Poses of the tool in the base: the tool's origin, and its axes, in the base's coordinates. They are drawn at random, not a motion.
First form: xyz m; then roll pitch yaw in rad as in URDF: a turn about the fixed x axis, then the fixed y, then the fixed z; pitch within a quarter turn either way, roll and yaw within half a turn.
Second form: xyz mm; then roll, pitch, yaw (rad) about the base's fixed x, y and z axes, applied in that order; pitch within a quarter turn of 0, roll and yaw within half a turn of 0. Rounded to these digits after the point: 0 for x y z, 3 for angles.
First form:
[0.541 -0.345 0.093 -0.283 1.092 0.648]
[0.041 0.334 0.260 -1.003 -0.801 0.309]
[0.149 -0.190 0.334 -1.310 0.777 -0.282]
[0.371 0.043 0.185 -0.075 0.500 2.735]
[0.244 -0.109 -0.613 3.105 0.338 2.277]
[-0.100 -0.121 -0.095 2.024 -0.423 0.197]
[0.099 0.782 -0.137 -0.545 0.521 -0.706]
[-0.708 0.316 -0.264 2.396 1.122 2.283]
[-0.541 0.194 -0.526 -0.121 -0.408 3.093]
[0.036 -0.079 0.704 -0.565 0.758 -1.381]
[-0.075 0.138 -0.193 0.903 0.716 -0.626]
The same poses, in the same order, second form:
[541 -345 93 -0.283 1.092 0.648]
[41 334 260 -1.003 -0.801 0.309]
[149 -190 334 -1.310 0.777 -0.282]
[371 43 185 -0.075 0.500 2.735]
[244 -109 -613 3.105 0.338 2.277]
[-100 -121 -95 2.024 -0.423 0.197]
[99 782 -137 -0.545 0.521 -0.706]
[-708 316 -264 2.396 1.122 2.283]
[-541 194 -526 -0.121 -0.408 3.093]
[36 -79 704 -0.565 0.758 -1.381]
[-75 138 -193 0.903 0.716 -0.626]

